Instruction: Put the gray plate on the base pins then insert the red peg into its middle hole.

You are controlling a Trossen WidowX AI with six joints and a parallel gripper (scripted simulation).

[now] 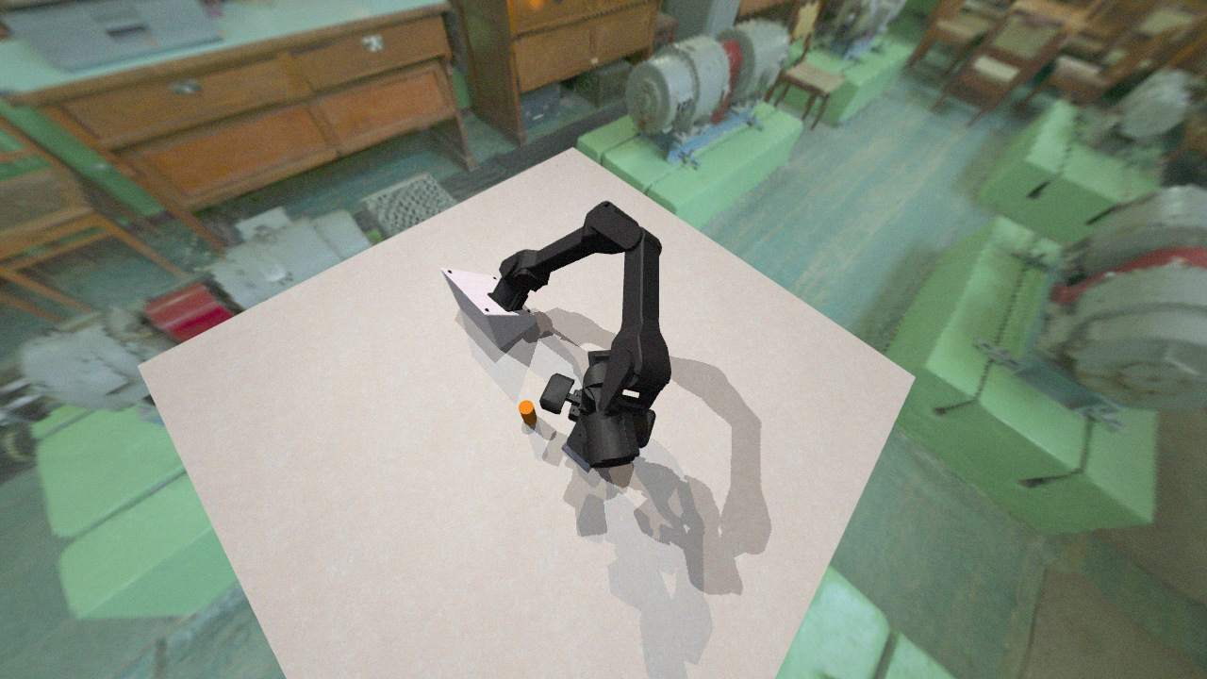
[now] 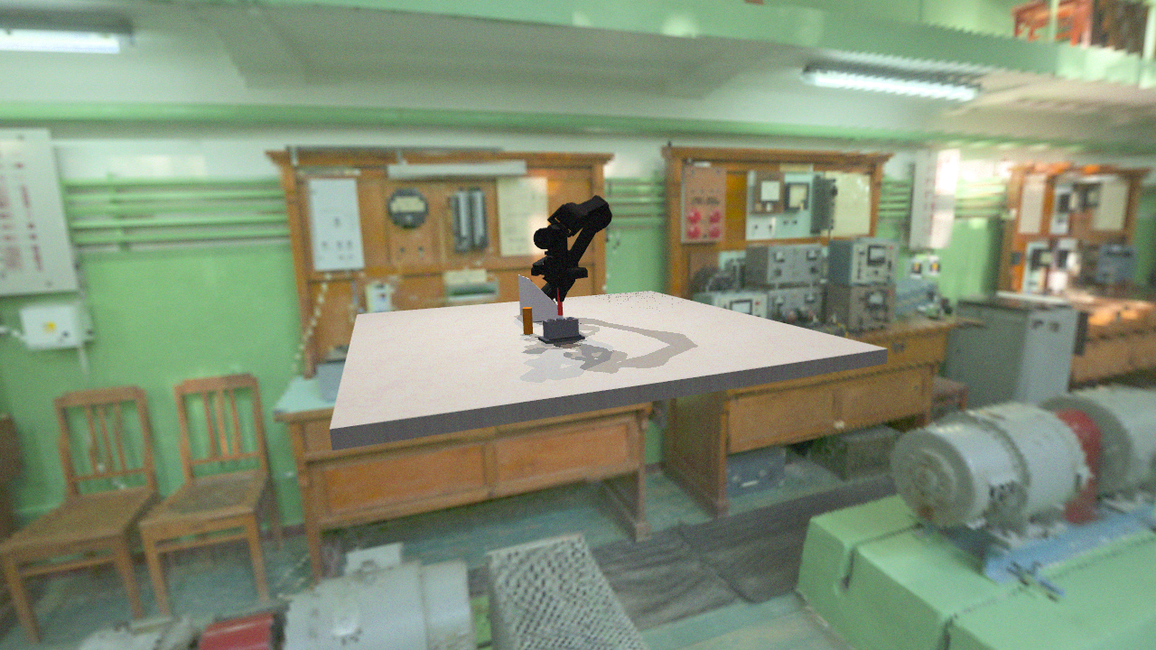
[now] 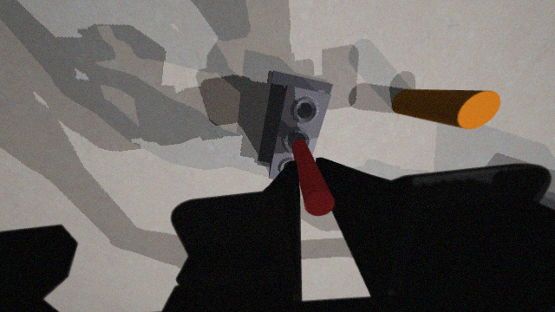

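The gray plate is 60 mm below my gripper tip. The rest, counted from my gripper tip: red peg (right at my gripper tip); dark base (100 mm below); orange peg (130 mm behind, 70 mm below, 60 mm to the right).
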